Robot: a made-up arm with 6 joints.
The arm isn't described. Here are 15 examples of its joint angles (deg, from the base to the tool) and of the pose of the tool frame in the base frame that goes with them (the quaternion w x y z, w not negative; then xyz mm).
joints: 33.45 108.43 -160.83 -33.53 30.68 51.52
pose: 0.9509 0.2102 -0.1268 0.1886 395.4 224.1 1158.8
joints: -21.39 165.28 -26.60 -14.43 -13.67 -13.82
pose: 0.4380 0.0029 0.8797 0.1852 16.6 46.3 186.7
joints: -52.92 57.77 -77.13 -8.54 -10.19 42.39
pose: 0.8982 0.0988 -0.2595 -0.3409 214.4 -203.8 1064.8
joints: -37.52 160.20 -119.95 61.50 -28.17 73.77
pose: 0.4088 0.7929 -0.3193 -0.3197 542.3 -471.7 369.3
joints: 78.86 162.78 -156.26 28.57 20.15 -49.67
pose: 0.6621 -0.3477 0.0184 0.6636 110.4 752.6 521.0
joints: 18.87 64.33 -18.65 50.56 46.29 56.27
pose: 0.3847 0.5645 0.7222 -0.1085 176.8 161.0 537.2
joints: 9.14 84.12 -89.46 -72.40 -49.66 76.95
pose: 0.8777 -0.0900 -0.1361 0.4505 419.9 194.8 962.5
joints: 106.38 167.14 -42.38 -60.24 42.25 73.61
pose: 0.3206 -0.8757 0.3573 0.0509 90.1 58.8 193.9
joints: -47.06 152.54 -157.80 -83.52 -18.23 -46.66
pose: 0.2701 -0.8974 0.2228 -0.2684 558.5 -522.7 697.7
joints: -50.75 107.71 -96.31 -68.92 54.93 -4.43
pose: 0.4359 -0.2988 0.6991 -0.4817 262.8 -464.4 706.5
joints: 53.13 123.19 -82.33 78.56 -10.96 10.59
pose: 0.7326 0.4482 0.4911 0.1457 407.0 486.2 519.6
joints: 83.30 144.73 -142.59 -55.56 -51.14 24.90
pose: 0.5150 -0.0552 -0.4281 0.7406 -13.1 707.9 745.8
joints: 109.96 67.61 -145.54 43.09 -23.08 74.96
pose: 0.3072 -0.6921 -0.1465 -0.6365 87.0 -72.9 1322.7
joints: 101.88 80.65 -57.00 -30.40 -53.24 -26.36
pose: 0.5260 -0.1160 -0.5195 0.6634 -151.4 414.2 809.9
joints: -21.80 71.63 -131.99 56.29 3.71 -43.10
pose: 0.8919 -0.0598 -0.4301 -0.1265 143.8 -1.9 1294.3
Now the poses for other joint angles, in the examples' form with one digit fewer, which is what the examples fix.
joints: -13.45 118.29 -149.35 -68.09 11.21 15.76
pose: 0.820 -0.441 -0.058 -0.360 577 -149 1037
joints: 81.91 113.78 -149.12 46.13 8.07 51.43
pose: 0.331 0.545 0.336 0.693 66 517 1116
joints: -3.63 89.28 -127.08 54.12 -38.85 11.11
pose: 0.719 0.454 -0.523 0.054 321 -75 1225
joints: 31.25 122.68 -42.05 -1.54 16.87 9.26
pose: 0.593 -0.219 0.758 0.160 243 173 301
